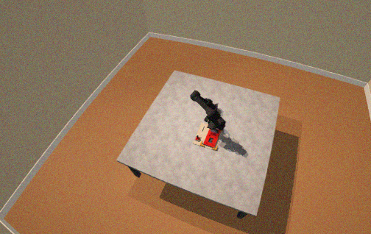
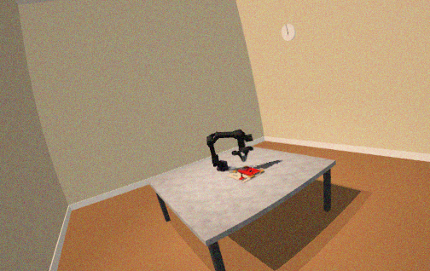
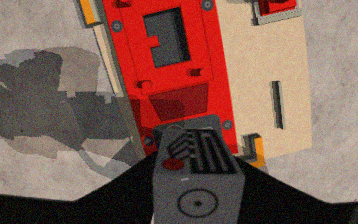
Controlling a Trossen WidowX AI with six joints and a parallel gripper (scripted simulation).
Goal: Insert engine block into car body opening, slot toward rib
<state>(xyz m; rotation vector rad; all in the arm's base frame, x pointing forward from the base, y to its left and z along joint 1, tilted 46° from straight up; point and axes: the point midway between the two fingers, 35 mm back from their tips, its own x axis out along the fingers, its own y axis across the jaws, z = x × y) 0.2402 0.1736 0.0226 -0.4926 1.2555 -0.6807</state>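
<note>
Now: gripper tip 100 mm above the tan base plate, 40 mm short of it and 20 mm to the left of it. Also, from my gripper tip: grey engine block: 10 mm above.
</note>
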